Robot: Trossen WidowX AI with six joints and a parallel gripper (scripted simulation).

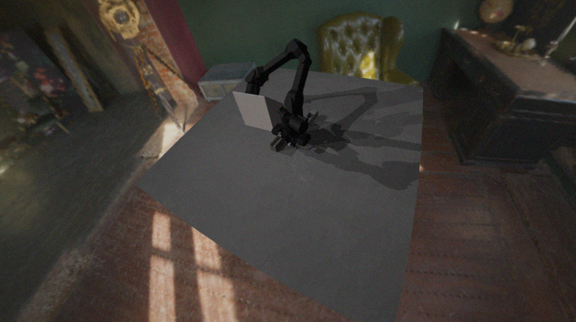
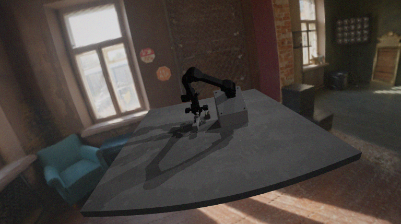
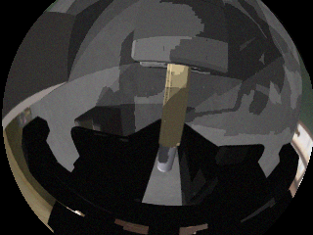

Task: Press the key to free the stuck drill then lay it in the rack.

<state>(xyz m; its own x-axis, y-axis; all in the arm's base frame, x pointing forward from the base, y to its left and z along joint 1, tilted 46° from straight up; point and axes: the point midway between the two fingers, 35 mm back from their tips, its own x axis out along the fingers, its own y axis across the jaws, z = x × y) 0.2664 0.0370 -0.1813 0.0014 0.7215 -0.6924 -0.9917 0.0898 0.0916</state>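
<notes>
Now: gripper tip 40 mm to the right of the drill and 40 mm below it. Also, from my gripper tip: light-grey slotted block (20 mm ahead, 140 mm to the left, 30 mm above); then dark ribbed block (80 mm behind, 20 mm to the right, 10 mm above).
</notes>
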